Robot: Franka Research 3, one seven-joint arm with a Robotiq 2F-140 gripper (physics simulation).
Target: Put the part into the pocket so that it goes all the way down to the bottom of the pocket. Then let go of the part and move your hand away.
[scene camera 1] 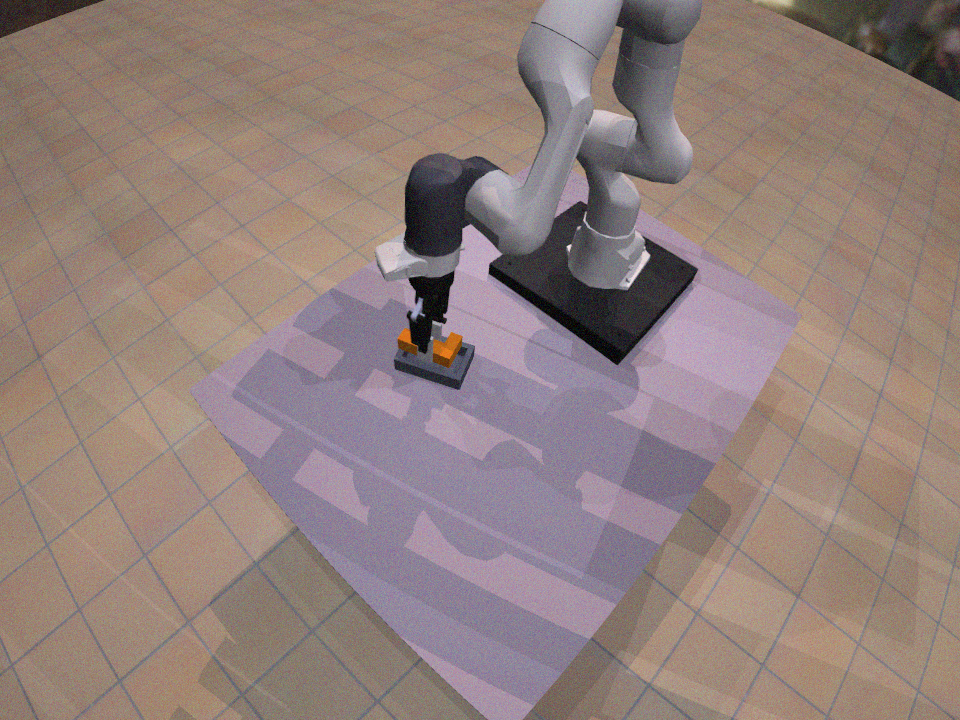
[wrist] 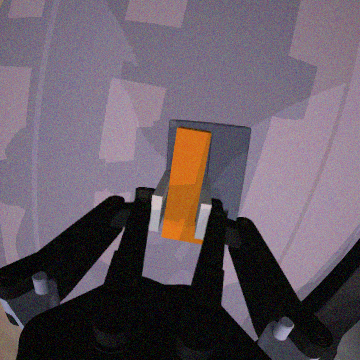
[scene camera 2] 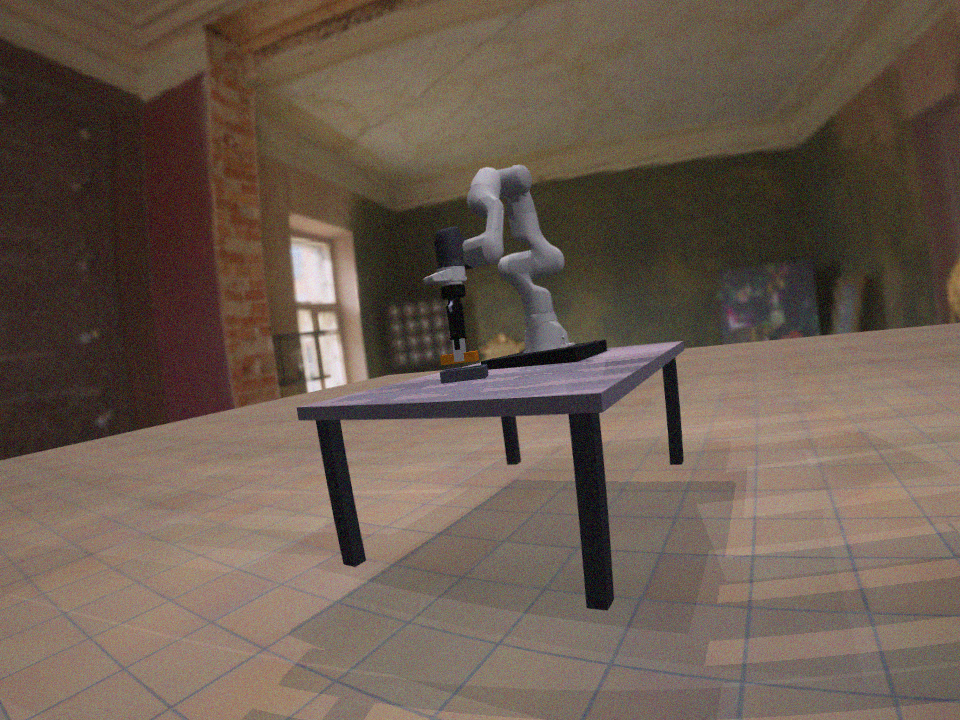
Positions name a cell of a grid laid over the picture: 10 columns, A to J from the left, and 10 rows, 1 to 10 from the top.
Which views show my gripper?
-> Scene camera 1, the wrist view and scene camera 2: all of them.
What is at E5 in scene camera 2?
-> My gripper.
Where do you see an orange part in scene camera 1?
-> At E5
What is my gripper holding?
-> An orange part.
